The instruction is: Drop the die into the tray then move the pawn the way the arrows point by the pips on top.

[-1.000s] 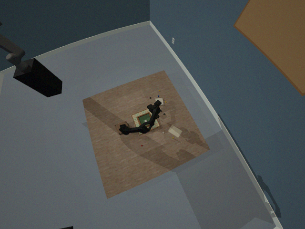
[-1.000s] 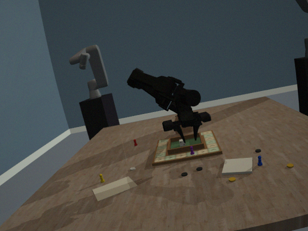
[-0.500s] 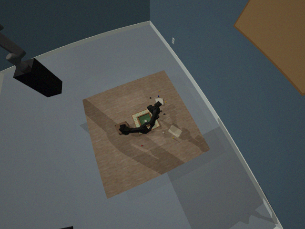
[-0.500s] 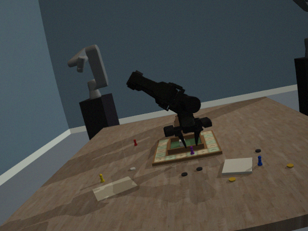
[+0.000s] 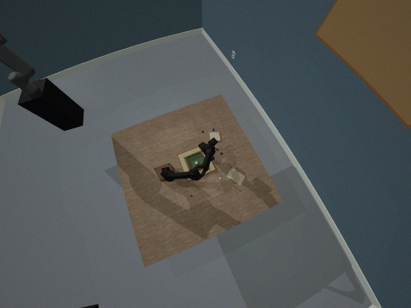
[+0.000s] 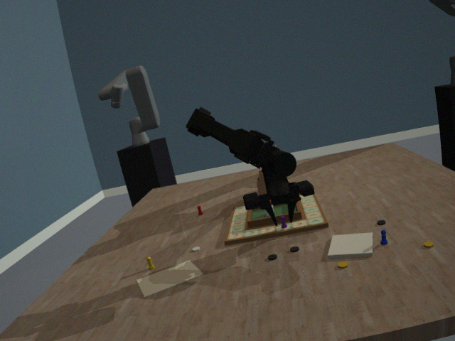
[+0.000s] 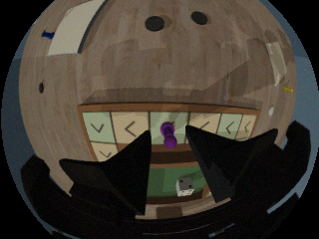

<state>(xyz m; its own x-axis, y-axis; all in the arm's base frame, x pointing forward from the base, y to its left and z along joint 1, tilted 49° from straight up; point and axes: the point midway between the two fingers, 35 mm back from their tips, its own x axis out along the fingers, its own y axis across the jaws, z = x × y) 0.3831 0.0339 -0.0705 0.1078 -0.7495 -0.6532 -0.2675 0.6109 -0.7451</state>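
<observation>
Right now the green dice tray is 11 cm behind my gripper tip, 4 cm to the right of it and 2 cm below it. Also, from my gripper tip: purple pawn 1 cm above; then white block 17 cm to the left, 14 cm ahead, 2 cm below; then white die 11 cm behind, 5 cm to the right.
</observation>
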